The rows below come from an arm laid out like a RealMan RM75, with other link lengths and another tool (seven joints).
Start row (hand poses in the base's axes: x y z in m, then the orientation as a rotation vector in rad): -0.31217, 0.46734, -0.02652, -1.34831, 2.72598, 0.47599
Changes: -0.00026, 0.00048, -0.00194, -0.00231, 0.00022, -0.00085; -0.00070, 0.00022, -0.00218, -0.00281, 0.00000, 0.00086; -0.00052, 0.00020, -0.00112, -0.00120, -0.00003, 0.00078; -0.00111, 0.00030, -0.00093, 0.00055, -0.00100, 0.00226; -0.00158, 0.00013, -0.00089, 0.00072, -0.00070, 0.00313; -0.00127, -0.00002, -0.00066, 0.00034, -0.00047, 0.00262; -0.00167, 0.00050, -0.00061, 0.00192, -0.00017, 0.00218; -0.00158, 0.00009, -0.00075, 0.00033, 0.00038, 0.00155; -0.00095, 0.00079, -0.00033, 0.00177, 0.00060, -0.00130
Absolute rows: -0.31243, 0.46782, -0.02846, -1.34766, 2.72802, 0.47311; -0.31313, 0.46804, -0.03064, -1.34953, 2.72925, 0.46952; -0.31365, 0.46824, -0.03176, -1.35092, 2.72953, 0.46799; -0.31476, 0.46854, -0.03269, -1.35388, 2.72716, 0.46806; -0.31634, 0.46867, -0.03358, -1.35808, 2.72445, 0.46865; -0.31761, 0.46865, -0.03424, -1.36167, 2.72243, 0.46889; -0.31928, 0.46915, -0.03485, -1.36430, 2.71992, 0.47139; -0.32086, 0.46924, -0.03560, -1.36648, 2.71916, 0.47223; -0.32181, 0.47003, -0.03593, -1.36429, 2.71927, 0.47492
